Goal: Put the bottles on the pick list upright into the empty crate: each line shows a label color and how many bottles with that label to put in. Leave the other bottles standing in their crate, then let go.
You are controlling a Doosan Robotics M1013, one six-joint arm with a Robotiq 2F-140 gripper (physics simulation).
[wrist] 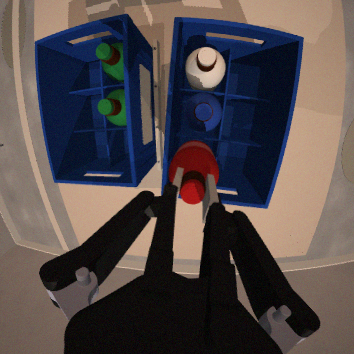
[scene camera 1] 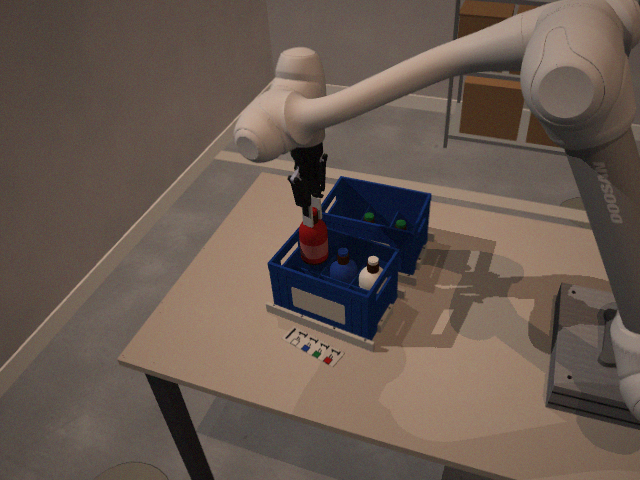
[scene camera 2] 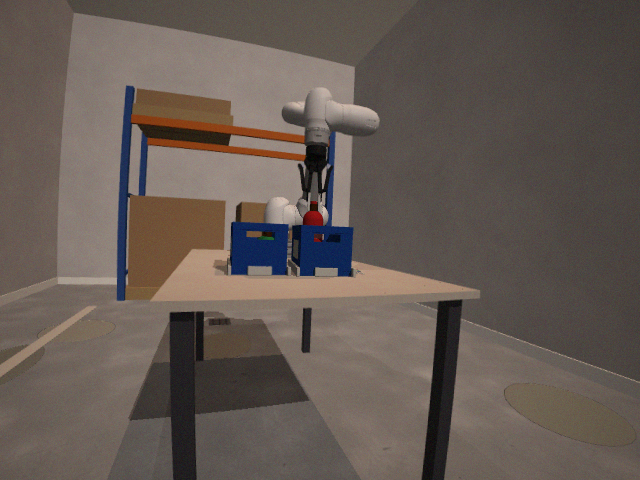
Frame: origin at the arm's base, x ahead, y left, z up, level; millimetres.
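Where they show: gripper, fingertip midpoint: (wrist: 192, 180) (scene camera 1: 312, 221) (scene camera 2: 313, 211).
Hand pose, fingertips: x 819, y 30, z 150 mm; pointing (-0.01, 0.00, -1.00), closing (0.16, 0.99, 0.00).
After its pixels a point has its place.
My gripper (scene camera 1: 313, 212) {x 819, y 30, z 150 mm} (scene camera 2: 313, 203) {x 819, y 30, z 150 mm} (wrist: 192, 180) {x 819, y 30, z 150 mm} is shut on the neck of a red bottle (scene camera 1: 313, 241) {x 803, y 62, z 113 mm} (scene camera 2: 312, 219) {x 855, y 19, z 119 mm} (wrist: 194, 154) {x 789, y 30, z 136 mm}. The bottle hangs roughly upright over an end compartment of the near crate (scene camera 1: 356, 310) {x 639, y 175, z 40 mm} (scene camera 2: 323, 258) {x 876, y 60, z -15 mm} (wrist: 290, 100) {x 705, y 166, z 97 mm}, its shoulder above the rim. Its base is higher than the neighbouring bottles' bases would be; exact clearance is unclear. Beside it in the same row stand a blue bottle (scene camera 1: 343, 268) {x 724, y 59, z 46 mm} (wrist: 204, 112) {x 735, y 41, z 86 mm} and a white bottle (scene camera 1: 368, 278) {x 653, y 66, z 42 mm} (wrist: 205, 75) {x 672, y 41, z 47 mm}. Two green bottles, one (scene camera 1: 368, 217) {x 724, y -111, z 86 mm} (wrist: 118, 107) {x 728, y -107, z 62 mm} and another (scene camera 1: 400, 224) {x 635, y -117, z 84 mm} (wrist: 116, 62) {x 648, y -114, z 53 mm}, stand in the other crate (scene camera 1: 413, 248) {x 589, y -98, z 30 mm} (scene camera 2: 258, 258) {x 864, y -163, z -21 mm} (wrist: 140, 167) {x 836, y -68, z 64 mm}.
The pick list (scene camera 1: 313, 347) {x 732, y 235, z -75 mm} lies on the table (scene camera 1: 232, 361) {x 898, y 353, z -77 mm} (scene camera 2: 387, 289) {x 1129, y 181, z -77 mm} before the near crate, showing white, blue, green and red bottle symbols; its tally marks are small. Light rails edge both crates' bases. The arm's base plate (scene camera 1: 578, 351) {x 135, y 69, z 3 mm} is at the right in the first scene view.
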